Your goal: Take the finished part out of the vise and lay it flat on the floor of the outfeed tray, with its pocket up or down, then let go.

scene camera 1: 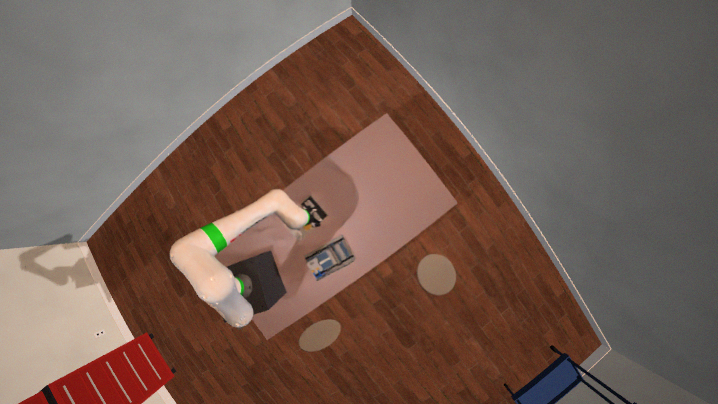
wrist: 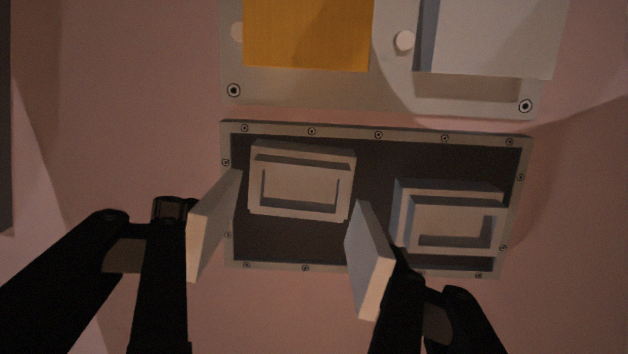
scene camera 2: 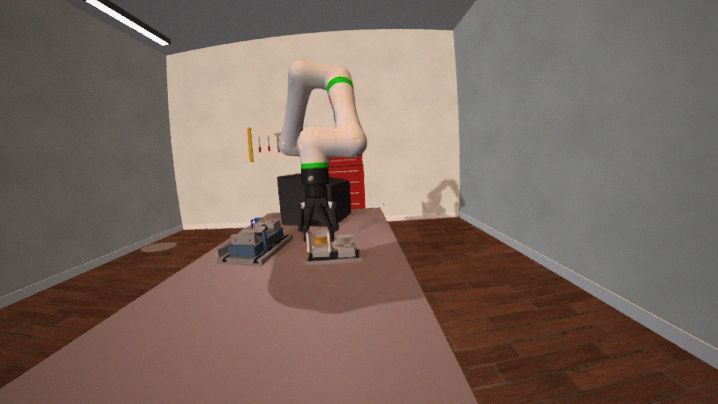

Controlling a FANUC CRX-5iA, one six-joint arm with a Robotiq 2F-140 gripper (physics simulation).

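Seen in the pictures: gripper, fingertip midpoint: [scene camera 1: 317, 215] [wrist: 294, 208] [scene camera 2: 320, 251]; arm's base, link origin: [scene camera 1: 241, 286].
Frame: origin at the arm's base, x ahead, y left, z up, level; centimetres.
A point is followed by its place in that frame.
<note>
The outfeed tray [wrist: 345, 132] @[x 55.8, y 3.1, z -22.9 cm] [scene camera 2: 334, 260] @[x 65.6, y 4.6, z -23.1 cm] is a dark-floored box with a light rim. Two grey parts lie in it, pockets up: a left part [wrist: 302, 186] @[x 58.7, y 0.5, z -21.4 cm] near the tray's left wall, looking flat and nearly square to it, and a right part [wrist: 450, 225] @[x 61.4, y 9.4, z -21.4 cm] close to the right wall. I cannot tell by looks which came from the vise. My gripper [wrist: 294, 208] @[x 60.0, y 0.0, z -21.4 cm] [scene camera 2: 319, 243] @[x 60.0, y 0.0, z -21.4 cm] is partly open and empty, its light finger pads at either side of the left part and apart from it in the wrist view. The vise [scene camera 1: 328, 258] @[x 46.7, y -25.0, z -15.7 cm] [scene camera 2: 246, 249] @[x 58.6, y -26.3, z -19.1 cm] has a blue body and grey jaws; its contents are unclear.
A light plate [wrist: 320, 90] @[x 53.4, y 1.7, z -23.3 cm] beside the tray bears a yellow block [wrist: 307, 35] @[x 50.6, y 1.1, z -19.7 cm] and a pale grey block [wrist: 495, 40] @[x 51.0, y 9.9, z -19.7 cm], with round pins between. The dark pedestal [scene camera 1: 272, 276] @[x 11.2, y -7.6, z -14.1 cm] [scene camera 2: 288, 200] @[x 7.4, y -15.9, z -10.0 cm] stands at the arm's base. All stand on the pink table top [scene camera 1: 401, 175] @[x 118.7, y -21.1, z -24.0 cm] [scene camera 2: 251, 341] @[x 101.8, y -14.8, z -24.1 cm].
</note>
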